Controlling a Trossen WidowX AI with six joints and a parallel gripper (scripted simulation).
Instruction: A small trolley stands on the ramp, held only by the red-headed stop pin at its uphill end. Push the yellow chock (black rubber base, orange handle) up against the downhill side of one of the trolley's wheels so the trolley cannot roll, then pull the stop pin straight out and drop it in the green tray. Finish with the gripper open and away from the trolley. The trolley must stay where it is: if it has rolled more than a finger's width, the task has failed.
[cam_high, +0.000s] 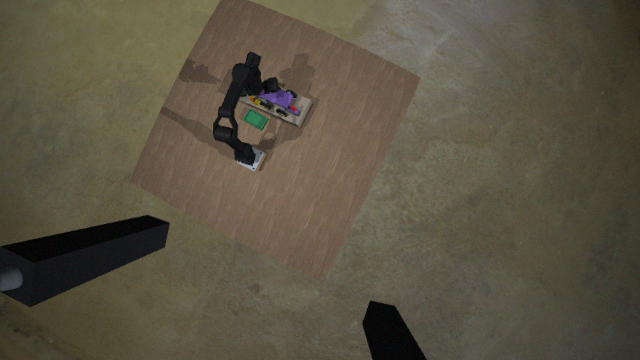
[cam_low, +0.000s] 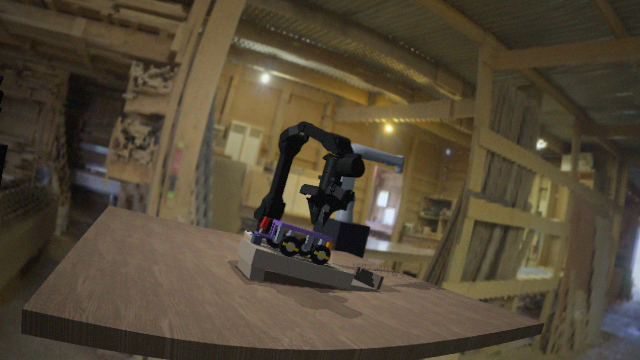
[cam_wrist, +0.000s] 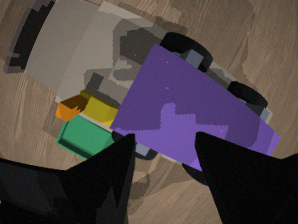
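My gripper tip is 3 cm past the red-headed stop pin, 16 cm to the left of it and 4 cm above it. Round my gripper tip: green tray (11 cm behind, 6 cm to the left, 18 cm below); then purple trolley (1 cm ahead, 6 cm to the right, 6 cm below); then yellow chock (3 cm behind, 5 cm to the left, 9 cm below).
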